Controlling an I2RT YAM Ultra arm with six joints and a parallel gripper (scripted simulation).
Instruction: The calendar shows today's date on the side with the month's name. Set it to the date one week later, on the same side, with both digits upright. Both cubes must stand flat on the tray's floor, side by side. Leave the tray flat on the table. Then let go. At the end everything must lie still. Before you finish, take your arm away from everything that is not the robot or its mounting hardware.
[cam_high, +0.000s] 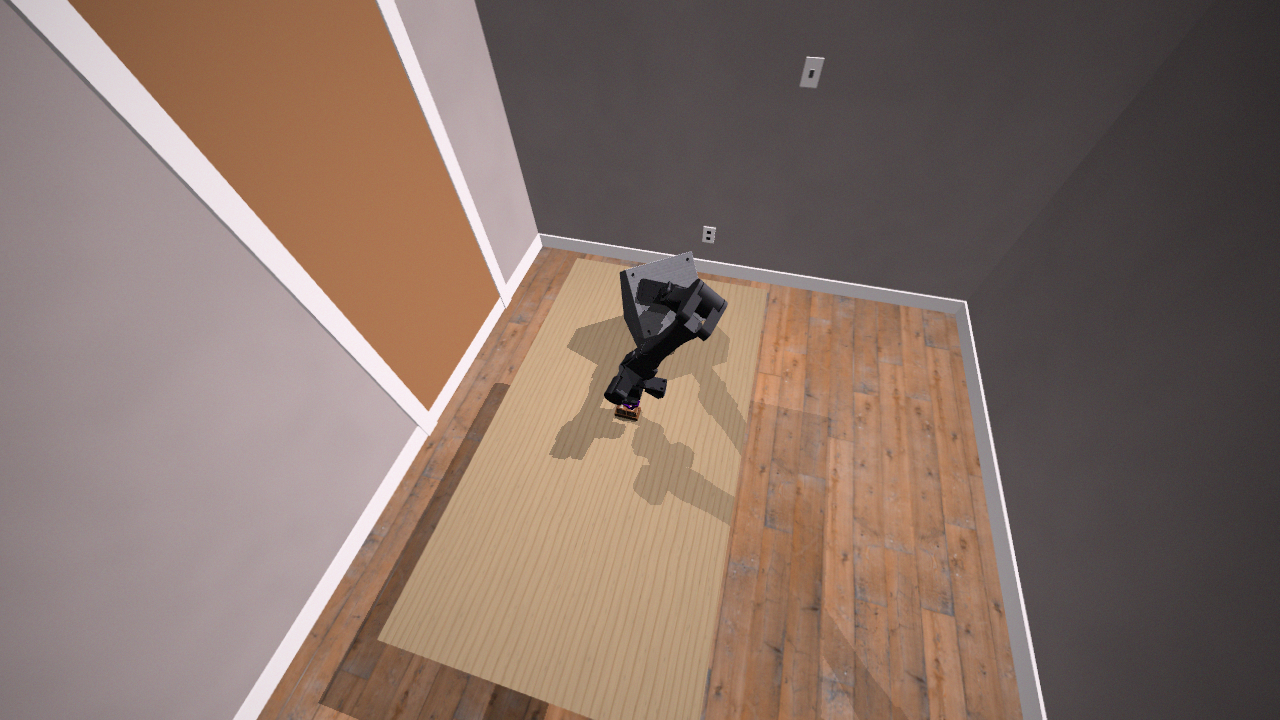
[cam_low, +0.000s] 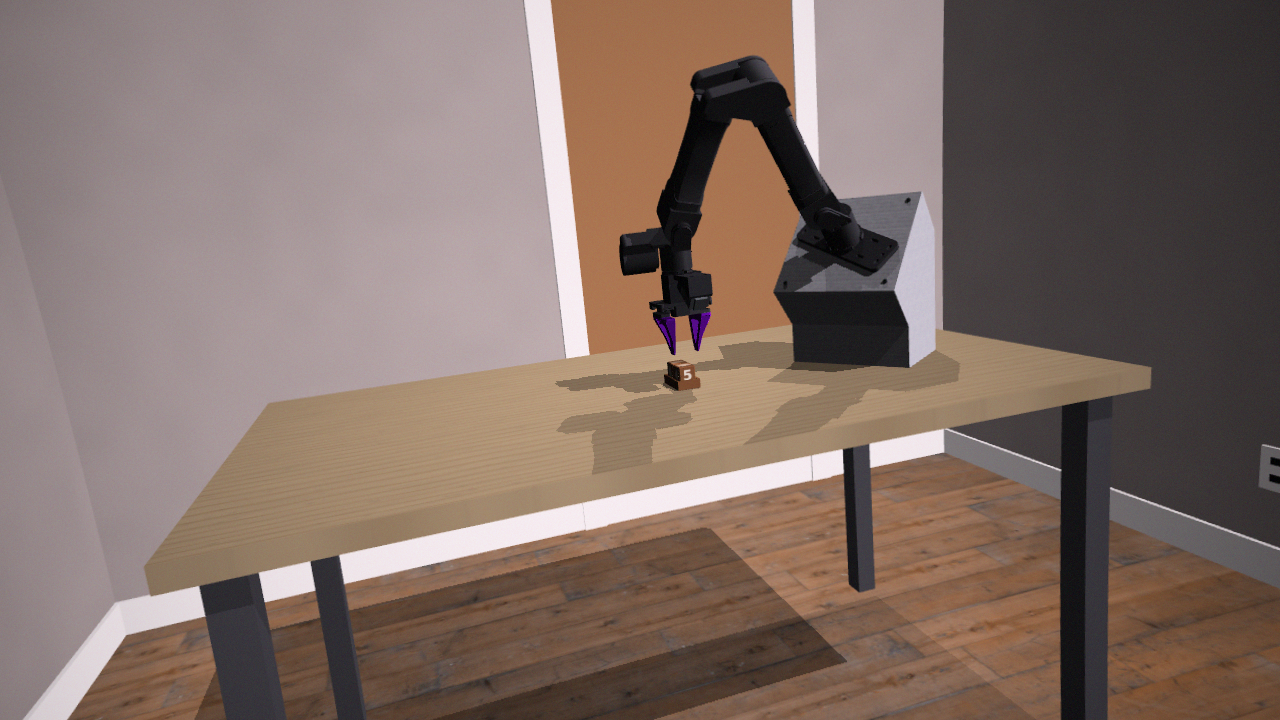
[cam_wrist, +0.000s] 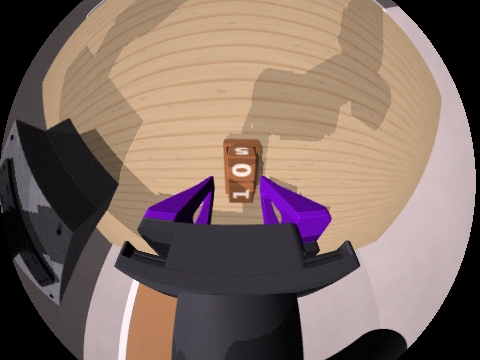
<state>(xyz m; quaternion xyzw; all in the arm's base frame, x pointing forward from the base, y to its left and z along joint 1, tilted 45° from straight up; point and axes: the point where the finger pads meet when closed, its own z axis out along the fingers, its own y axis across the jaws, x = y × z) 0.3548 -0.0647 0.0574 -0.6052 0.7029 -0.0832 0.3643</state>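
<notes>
Right now the brown tray is 60 mm below my hand and 20 mm to the right of it.
</notes>
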